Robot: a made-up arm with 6 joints.
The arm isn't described. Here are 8 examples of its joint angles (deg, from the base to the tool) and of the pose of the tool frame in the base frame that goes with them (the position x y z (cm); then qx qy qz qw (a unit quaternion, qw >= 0)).
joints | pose
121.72 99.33 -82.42 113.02 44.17 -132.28 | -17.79 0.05 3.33 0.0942 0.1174 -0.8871 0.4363
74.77 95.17 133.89 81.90 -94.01 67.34 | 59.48 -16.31 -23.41 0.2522 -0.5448 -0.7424 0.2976
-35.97 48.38 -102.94 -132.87 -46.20 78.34 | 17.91 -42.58 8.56 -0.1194 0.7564 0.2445 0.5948
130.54 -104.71 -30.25 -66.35 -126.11 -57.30 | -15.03 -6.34 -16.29 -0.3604 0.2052 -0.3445 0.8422
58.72 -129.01 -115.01 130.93 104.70 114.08 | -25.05 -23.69 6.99 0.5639 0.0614 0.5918 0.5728
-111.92 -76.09 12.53 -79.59 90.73 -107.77 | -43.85 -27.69 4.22 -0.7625 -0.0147 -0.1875 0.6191
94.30 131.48 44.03 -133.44 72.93 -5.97 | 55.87 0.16 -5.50 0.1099 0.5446 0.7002 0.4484
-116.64 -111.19 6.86 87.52 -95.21 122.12 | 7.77 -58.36 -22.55 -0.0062 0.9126 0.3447 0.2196
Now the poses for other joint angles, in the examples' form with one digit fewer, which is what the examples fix.
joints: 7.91 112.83 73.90 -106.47 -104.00 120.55
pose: -16.5 24.6 61.8 -0.068 -0.092 -0.745 0.658
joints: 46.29 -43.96 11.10 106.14 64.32 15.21
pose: 9.1 -16.2 55.5 -0.090 0.383 0.915 0.091
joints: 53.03 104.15 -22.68 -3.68 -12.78 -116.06
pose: 14.9 -2.2 2.8 0.792 -0.537 0.240 0.163
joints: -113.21 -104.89 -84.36 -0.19 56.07 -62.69
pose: -7.6 -27.0 4.3 0.562 0.796 -0.201 0.105
